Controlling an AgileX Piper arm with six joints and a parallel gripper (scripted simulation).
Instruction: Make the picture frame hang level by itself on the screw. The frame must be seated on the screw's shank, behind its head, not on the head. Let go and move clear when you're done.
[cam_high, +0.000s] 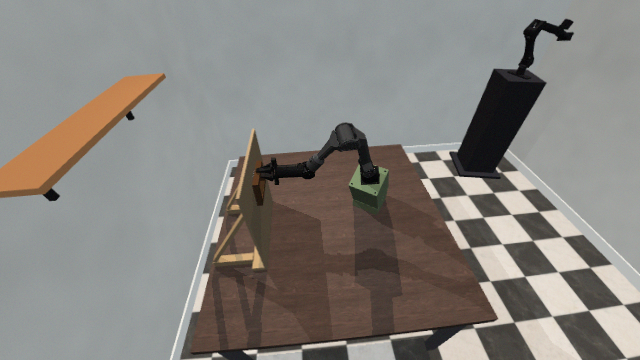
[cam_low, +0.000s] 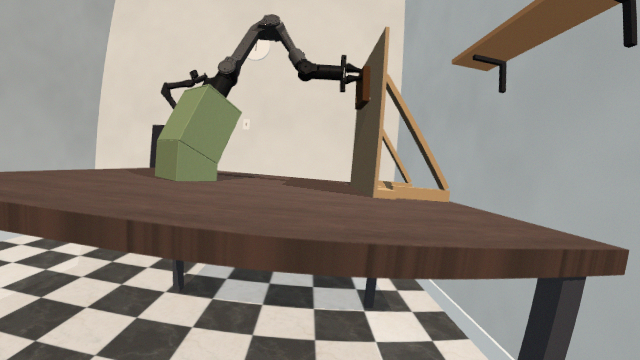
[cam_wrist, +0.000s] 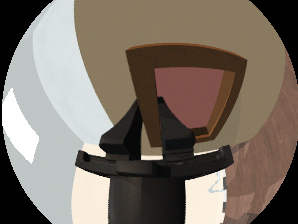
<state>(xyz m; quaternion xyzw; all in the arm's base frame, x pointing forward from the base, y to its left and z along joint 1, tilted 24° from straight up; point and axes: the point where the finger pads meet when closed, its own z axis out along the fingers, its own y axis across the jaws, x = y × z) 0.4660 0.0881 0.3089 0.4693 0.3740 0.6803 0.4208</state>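
Right now the brown picture frame is 10 mm ahead of my hand, 10 mm to the left of it and 60 mm below it.
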